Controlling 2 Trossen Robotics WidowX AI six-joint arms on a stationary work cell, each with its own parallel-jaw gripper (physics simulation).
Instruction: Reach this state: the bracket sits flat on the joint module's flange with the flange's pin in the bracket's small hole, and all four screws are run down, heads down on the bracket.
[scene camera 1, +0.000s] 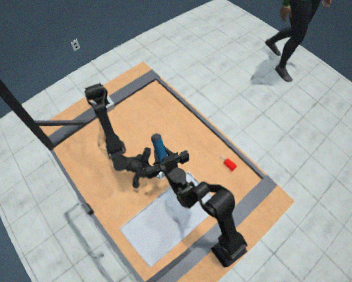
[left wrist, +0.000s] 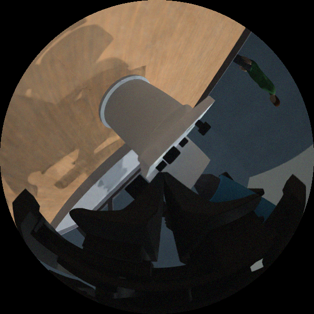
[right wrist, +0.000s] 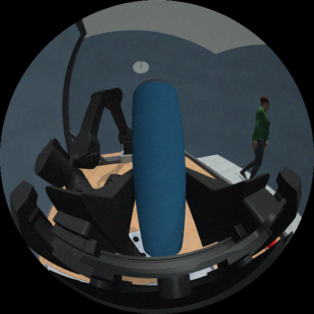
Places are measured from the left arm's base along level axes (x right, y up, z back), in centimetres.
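Pixels of known places: left gripper, fingertip midpoint: (scene camera 1: 159, 173); right gripper, fingertip midpoint: (scene camera 1: 158, 148); right arm's base, origin of the base link: (scene camera 1: 230, 249).
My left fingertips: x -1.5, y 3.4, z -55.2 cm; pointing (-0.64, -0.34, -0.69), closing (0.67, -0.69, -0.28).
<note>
For each thing: its middle in the pictures, then the offset to it from my left fingertips. Level surfaces: height alone.
- blue screwdriver, body centre: (scene camera 1: 162, 157) dx -3.5, dy +9.9, dz +1.8 cm
- pale mat, its level: dy -7.2 cm
- red object, body centre: (scene camera 1: 227, 162) dx -31.0, dy -6.0, dz -12.8 cm
The grey joint module (left wrist: 142, 112) shows in the left wrist view with the pale bracket (left wrist: 194, 162) against its flange (left wrist: 167, 132). Several black screw heads show on the bracket; one screw (left wrist: 203, 127) at the upper right stands out farther than the others. Pin and small hole cannot be made out. My left gripper (left wrist: 162, 176) is shut and empty, its tips close to the bracket's lower edge. My right gripper (scene camera 1: 165, 157) (right wrist: 157, 171) is shut on the blue screwdriver (scene camera 1: 159, 145) (right wrist: 159, 160). The driver's tip is hidden; part of the bracket (right wrist: 135, 244) shows below it.
A pale mat (scene camera 1: 150, 235) lies beside the two grippers. A red object (scene camera 1: 230, 164) with a thin tip lies at the table's right side. Dark rails (scene camera 1: 210, 122) edge the table. The two arms are close together above the table. A person (scene camera 1: 300, 30) (right wrist: 261, 130) is beyond it.
</note>
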